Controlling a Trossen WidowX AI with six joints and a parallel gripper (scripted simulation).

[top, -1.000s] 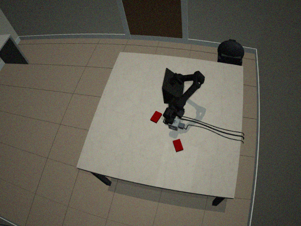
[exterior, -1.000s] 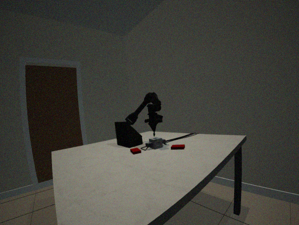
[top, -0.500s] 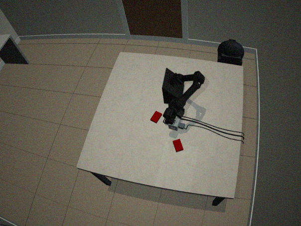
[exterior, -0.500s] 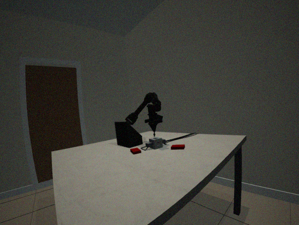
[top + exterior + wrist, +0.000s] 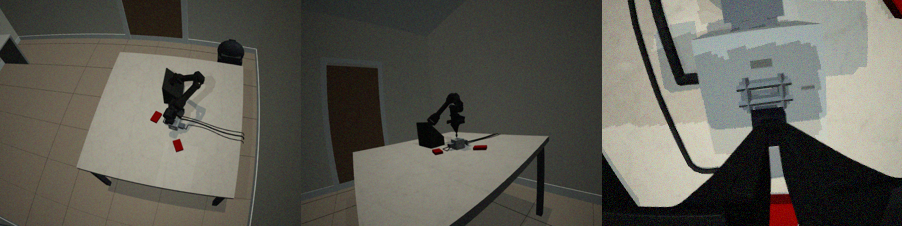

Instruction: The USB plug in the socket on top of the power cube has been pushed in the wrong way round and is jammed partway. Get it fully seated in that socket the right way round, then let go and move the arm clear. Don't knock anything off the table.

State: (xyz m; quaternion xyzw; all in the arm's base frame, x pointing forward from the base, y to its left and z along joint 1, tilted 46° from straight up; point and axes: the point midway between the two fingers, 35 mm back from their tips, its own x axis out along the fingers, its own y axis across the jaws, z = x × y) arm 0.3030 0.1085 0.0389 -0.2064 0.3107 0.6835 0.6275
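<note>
Right now my gripper tip is 6 cm above the USB socket. From my gripper tip the other things lie so: dark USB plug 2 cm below.
</note>
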